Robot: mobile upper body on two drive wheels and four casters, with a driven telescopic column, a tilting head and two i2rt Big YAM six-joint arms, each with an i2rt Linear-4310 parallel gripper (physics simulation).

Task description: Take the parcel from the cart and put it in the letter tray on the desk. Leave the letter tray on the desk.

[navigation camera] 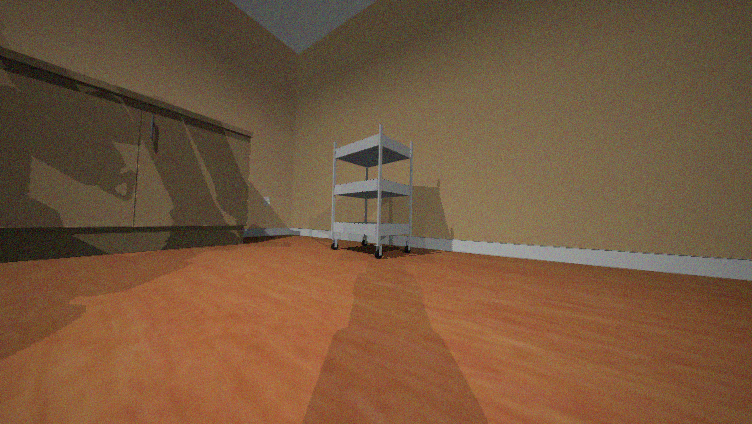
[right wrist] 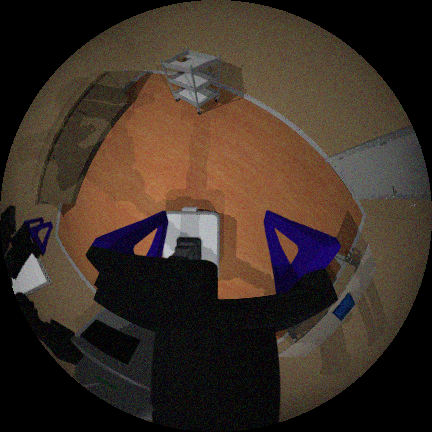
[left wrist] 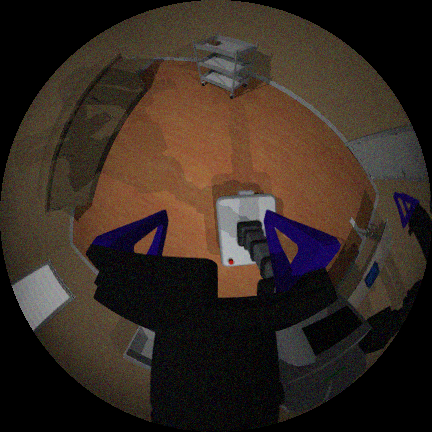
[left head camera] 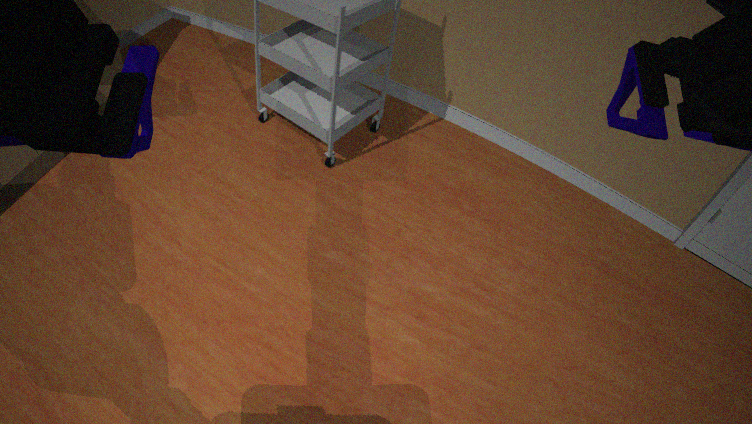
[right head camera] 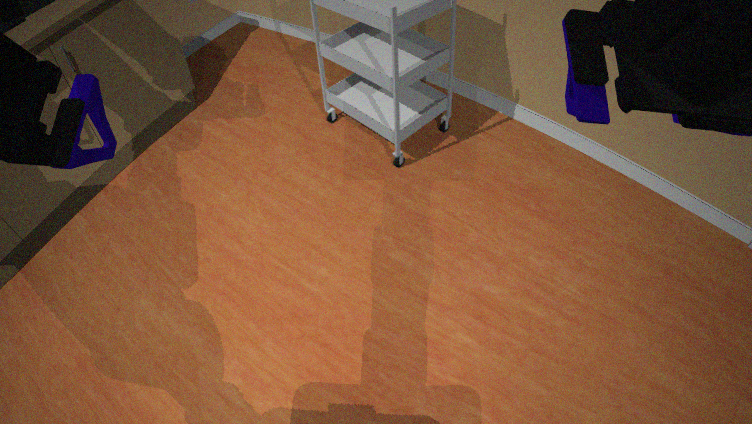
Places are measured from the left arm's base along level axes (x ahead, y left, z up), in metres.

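Pixels of known places: left gripper, fingertip midpoint: [right wrist: 46,220] [left wrist: 215,214] [left head camera: 94,137] [right head camera: 75,149]; right gripper, fingertip midpoint: [right wrist: 215,215] [left wrist: 397,193] [left head camera: 648,124] [right head camera: 623,109].
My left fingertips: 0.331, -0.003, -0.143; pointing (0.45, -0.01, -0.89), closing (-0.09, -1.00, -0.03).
Note:
Behind a point stands the place of what it marks, as x, y, z.
The white three-tier cart [left head camera: 335,84] {1.471, -0.241, -0.959} [right head camera: 396,94] {1.472, -0.242, -1.006} [left wrist: 235,46] {1.760, -0.286, -0.747} [right wrist: 202,60] {1.771, -0.311, -0.747} [navigation camera: 379,184] {1.471, -0.240, -0.984} stands ahead by the wall, near the room corner. The small brown parcel [left wrist: 215,43] {1.794, -0.109, -0.720} [right wrist: 184,59] {1.810, -0.135, -0.728} lies on its top shelf; the head views cut off most of that shelf. At the right of the wrist views is the pale desk [left wrist: 359,295] {-0.961, -1.762, -0.690} [right wrist: 361,280] {-0.396, -2.101, -0.689}, with a blue flat thing [left wrist: 372,275] {-0.698, -1.932, -0.680} [right wrist: 344,307] {-0.700, -1.911, -0.687} on it that looks like the letter tray. My left gripper [left wrist: 215,214] {0.331, -0.003, -0.143} and my right gripper [right wrist: 215,215] {0.351, -0.449, -0.127} are open and empty, far from cart and desk.
A long low cabinet [left wrist: 75,150] {1.024, 1.426, -0.812} [right wrist: 70,145] {1.148, 1.343, -0.847} [navigation camera: 200,173] {1.682, 0.987, -0.898} runs along the left wall. A pale door [left wrist: 392,155] [right wrist: 385,170] {0.838, -2.288, -0.531} is at the right. My white base [left wrist: 229,215] {0.161, -0.070, -1.149} [right wrist: 207,230] {0.163, -0.387, -1.149} is below the grippers. Wood floor [left head camera: 473,263] {1.009, -0.774, -1.410} [navigation camera: 526,342] {0.713, -0.515, -1.409} lies between base and cart.

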